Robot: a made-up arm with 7 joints. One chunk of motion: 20 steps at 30 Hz.
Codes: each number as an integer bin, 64 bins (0 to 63) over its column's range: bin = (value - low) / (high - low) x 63, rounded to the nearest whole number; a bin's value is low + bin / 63 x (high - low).
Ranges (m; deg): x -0.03..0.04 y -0.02..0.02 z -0.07..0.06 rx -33..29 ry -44..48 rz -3..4
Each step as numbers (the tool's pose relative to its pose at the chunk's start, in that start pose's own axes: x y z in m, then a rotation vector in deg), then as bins.
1 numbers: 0.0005 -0.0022 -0.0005 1.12 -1.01 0.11
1 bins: 27 28 34 35 29 28
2 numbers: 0.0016 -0.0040 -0.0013 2.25 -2.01 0.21
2 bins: 28 25 33 36 29 29
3 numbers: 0.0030 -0.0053 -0.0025 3.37 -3.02 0.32
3 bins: 30 23 33 37 28 30
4 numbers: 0.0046 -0.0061 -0.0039 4.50 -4.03 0.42
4 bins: 31 22 32 38 27 31
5 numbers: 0.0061 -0.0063 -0.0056 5.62 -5.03 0.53
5 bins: 32 22 31 39 27 32
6 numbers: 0.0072 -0.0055 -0.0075 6.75 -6.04 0.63
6 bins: 33 23 30 40 26 33
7 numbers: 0.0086 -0.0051 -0.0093 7.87 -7.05 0.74
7 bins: 35 23 29 42 25 34
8 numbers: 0.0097 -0.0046 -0.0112 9.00 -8.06 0.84
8 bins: 36 24 28 43 25 35
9 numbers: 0.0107 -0.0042 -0.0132 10.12 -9.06 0.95
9 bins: 37 25 28 44 24 36
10 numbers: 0.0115 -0.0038 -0.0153 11.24 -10.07 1.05
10 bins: 37 26 27 45 23 36
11 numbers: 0.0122 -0.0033 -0.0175 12.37 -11.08 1.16
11 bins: 38 26 25 46 23 37
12 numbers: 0.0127 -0.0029 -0.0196 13.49 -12.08 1.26
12 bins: 38 27 24 47 22 38
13 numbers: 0.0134 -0.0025 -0.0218 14.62 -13.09 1.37
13 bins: 39 28 23 48 21 39
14 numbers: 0.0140 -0.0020 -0.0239 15.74 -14.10 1.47
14 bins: 40 28 22 50 20 40
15 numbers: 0.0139 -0.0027 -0.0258 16.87 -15.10 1.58
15 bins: 40 27 21 51 20 41
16 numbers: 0.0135 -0.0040 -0.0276 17.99 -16.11 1.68
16 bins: 39 25 21 52 19 42
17 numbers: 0.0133 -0.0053 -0.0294 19.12 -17.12 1.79
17 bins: 39 23 20 53 18 43
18 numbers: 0.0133 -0.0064 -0.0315 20.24 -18.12 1.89
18 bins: 39 21 19 54 18 44
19 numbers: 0.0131 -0.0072 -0.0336 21.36 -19.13 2.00
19 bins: 39 20 18 55 17 45
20 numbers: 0.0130 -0.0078 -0.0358 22.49 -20.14 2.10
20 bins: 39 19 17 56 16 46
